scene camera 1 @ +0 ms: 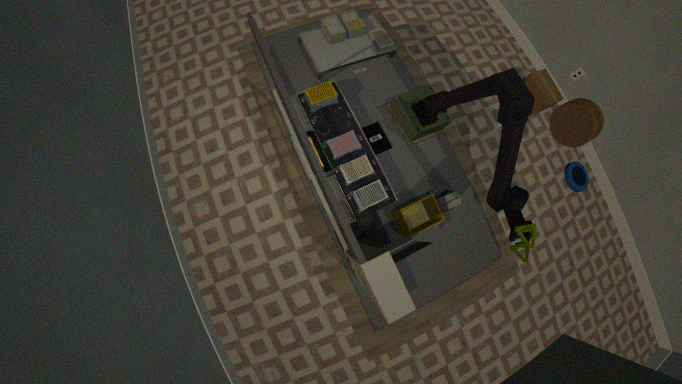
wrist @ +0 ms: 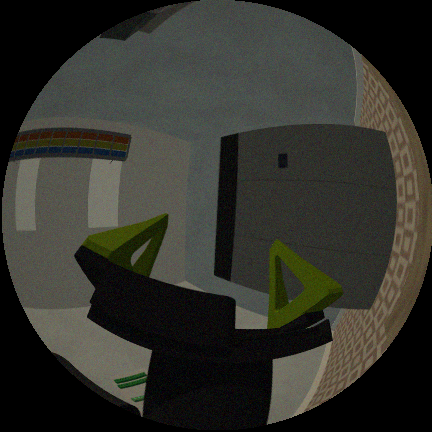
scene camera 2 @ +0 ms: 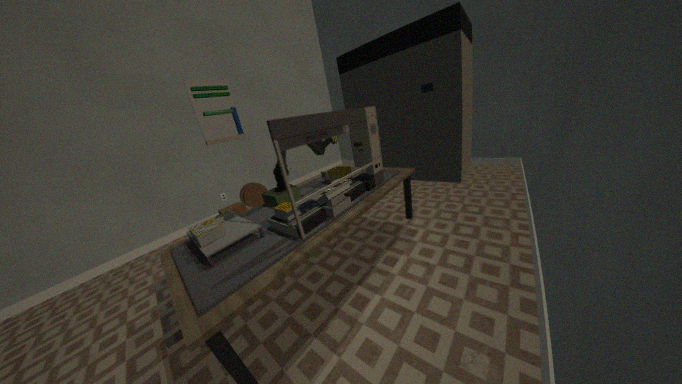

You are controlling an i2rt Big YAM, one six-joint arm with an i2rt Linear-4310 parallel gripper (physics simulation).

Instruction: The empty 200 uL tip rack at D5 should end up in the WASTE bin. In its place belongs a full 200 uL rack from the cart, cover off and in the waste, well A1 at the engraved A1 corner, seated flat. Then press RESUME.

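Frame: origin at the arm's base, x ahead, y left, z up, level; metres.
Seen in the pictures: gripper, between the fingertips: (scene camera 1: 528, 255) (wrist: 222, 233); arm's base, origin of its link: (scene camera 1: 424, 113) (scene camera 2: 283, 188).
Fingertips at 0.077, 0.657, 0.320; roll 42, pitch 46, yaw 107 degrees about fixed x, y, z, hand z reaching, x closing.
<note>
Pixels of each thing's top centre, then the offset from my fingertips to it, as dx, dy, dz. "spot": a spot on its surface instead.
- yellow bin, a spot on its surface: (scene camera 1: 438, 210) spot: +0.099, -0.237, -0.279
- yellow-topped rack, centre of its top: (scene camera 1: 320, 92) (scene camera 2: 285, 206) +0.337, -0.908, -0.289
- pink-topped plate, centre of its top: (scene camera 1: 344, 143) +0.331, -0.660, -0.336
- cream rack, centre of its top: (scene camera 1: 356, 168) +0.328, -0.536, -0.336
- grey-white rack, centre of its top: (scene camera 1: 370, 194) +0.325, -0.412, -0.319
- raised white cart, centre of its top: (scene camera 1: 347, 39) (scene camera 2: 221, 229) +0.070, -1.199, -0.343
- greyish rack, centre of its top: (scene camera 1: 381, 37) (scene camera 2: 221, 215) -0.093, -1.134, -0.318
- black pad, a spot on its surface: (scene camera 1: 382, 144) spot: +0.152, -0.610, -0.401
- small pale block, centre of its top: (scene camera 1: 453, 199) (scene camera 2: 325, 171) -0.001, -0.246, -0.305
- white tower, centre of its top: (scene camera 1: 389, 288) (scene camera 2: 366, 107) +0.481, -0.186, +0.150
My gripper (scene camera 1: 525, 243) (wrist: 222, 233) is open and empty, its green fingers wide apart, beyond the table's right edge in scene camera 1. A yellow bin (scene camera 1: 438, 210) (scene camera 2: 339, 173) stands on the table with a pale thing inside. On the deck are a yellow-topped rack (scene camera 1: 321, 93) (scene camera 2: 283, 211), a pink-topped plate (scene camera 1: 344, 144), a cream rack (scene camera 1: 356, 169) and a grey-white rack (scene camera 1: 370, 194); which is at D5 is unreadable. The raised white cart (scene camera 1: 325, 57) (scene camera 2: 235, 241) bears two yellow-and-white racks (scene camera 1: 334, 26) (scene camera 1: 353, 21) and a greyish rack (scene camera 1: 381, 40). The RESUME button and A1 marks cannot be made out.
The arm stands on a green base (scene camera 1: 407, 120) (scene camera 2: 272, 198). A black pad (scene camera 1: 382, 144) lies beside the deck, and a small pale block (scene camera 1: 451, 200) beside the bin. A white tower (scene camera 1: 387, 287) (scene camera 2: 371, 135) and overhead beam (scene camera 2: 310, 125) frame the deck.
</note>
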